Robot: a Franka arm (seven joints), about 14 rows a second.
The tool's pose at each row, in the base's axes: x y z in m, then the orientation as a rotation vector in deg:
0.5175 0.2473 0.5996 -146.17 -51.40 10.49
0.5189 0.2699 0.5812 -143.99 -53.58 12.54
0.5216 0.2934 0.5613 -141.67 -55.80 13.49
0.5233 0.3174 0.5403 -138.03 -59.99 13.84
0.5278 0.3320 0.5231 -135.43 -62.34 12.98
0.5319 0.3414 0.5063 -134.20 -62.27 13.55
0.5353 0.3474 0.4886 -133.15 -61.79 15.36
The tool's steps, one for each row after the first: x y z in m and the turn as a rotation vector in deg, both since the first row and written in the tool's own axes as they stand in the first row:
0.0149 -0.0070 0.0241 1.63 -1.49 -1.71
0.0313 -0.0132 0.0496 3.14 -2.23 -3.68
0.0472 -0.0199 0.0764 4.96 -2.85 -7.45
0.0595 -0.0201 0.0959 6.24 -2.38 -9.95
0.0683 -0.0170 0.1132 7.45 -2.53 -10.21
0.0744 -0.0115 0.1304 8.85 -3.50 -9.95

